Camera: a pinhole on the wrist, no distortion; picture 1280 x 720 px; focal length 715.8 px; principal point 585.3 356.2 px. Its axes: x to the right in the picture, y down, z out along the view. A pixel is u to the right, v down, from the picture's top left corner.
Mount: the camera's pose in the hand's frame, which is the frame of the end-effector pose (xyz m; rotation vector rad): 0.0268 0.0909 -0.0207 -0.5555 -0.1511 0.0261
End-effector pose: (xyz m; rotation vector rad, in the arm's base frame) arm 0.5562 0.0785 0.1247 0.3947 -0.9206 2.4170
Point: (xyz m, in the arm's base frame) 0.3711 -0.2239 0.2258
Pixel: 833.9 308.3
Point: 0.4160 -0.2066 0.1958
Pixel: 735.5 297.7
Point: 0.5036 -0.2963 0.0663
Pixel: 365.6 473.4
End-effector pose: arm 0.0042 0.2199 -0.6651 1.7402 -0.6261 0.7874
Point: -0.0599 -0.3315 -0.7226
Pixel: 564.6 47.1
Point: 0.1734 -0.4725 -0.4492
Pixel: 1030.8 45.9
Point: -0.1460 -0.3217 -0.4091
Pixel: 811.2 412.5
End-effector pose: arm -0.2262 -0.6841 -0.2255 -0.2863 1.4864 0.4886
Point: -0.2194 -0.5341 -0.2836
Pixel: 1127.4 166.1
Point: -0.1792 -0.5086 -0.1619
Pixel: 400.6 175.1
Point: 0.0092 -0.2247 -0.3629
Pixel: 988.3 236.6
